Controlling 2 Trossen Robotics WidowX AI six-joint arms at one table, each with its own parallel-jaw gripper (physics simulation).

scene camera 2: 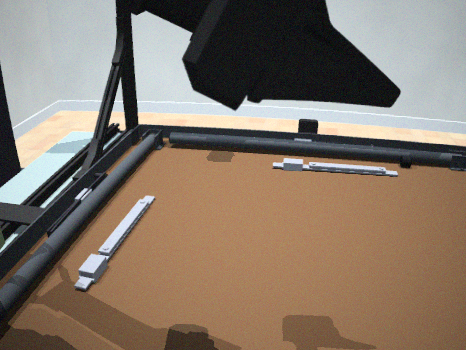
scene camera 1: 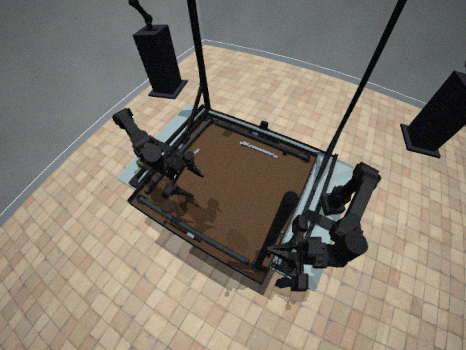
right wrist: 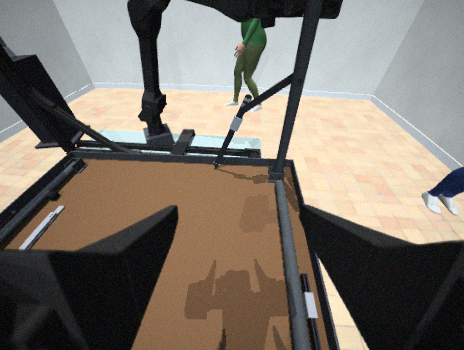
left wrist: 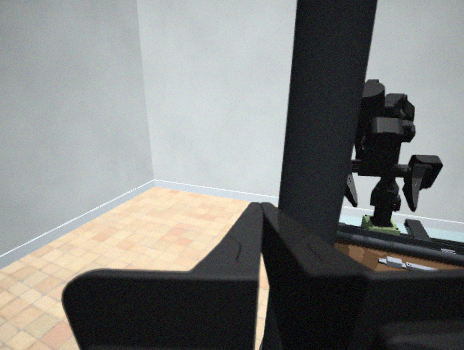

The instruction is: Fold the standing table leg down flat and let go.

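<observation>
The standing table leg (scene camera 1: 281, 215) (left wrist: 325, 125) (right wrist: 295, 95) is a thick black bar rising from the near right corner of the upturned brown table (scene camera 1: 235, 185) (scene camera 2: 300, 250) (right wrist: 165, 185). A folding brace (right wrist: 270, 95) joins the leg to the table edge. My left gripper (scene camera 1: 271, 249) (left wrist: 259, 211) is shut and empty beside the leg. In the left wrist view the leg rises just right of and behind the fingertips; I cannot tell whether they touch. My right gripper (scene camera 1: 198, 185) (left wrist: 384, 208) (right wrist: 240, 211) is open and empty above the opposite side of the table.
Folded legs (scene camera 1: 192, 227) (scene camera 2: 300, 145) (right wrist: 287, 240) lie along other table edges. Pale strips (scene camera 1: 258, 149) (scene camera 2: 125, 225) lie on the table. Tall frame posts (scene camera 1: 199, 55) (scene camera 1: 367, 75) rise behind it. Dark pedestals (scene camera 1: 159, 60) (scene camera 1: 437, 115) stand farther off. A person in green (right wrist: 254, 37) stands beyond.
</observation>
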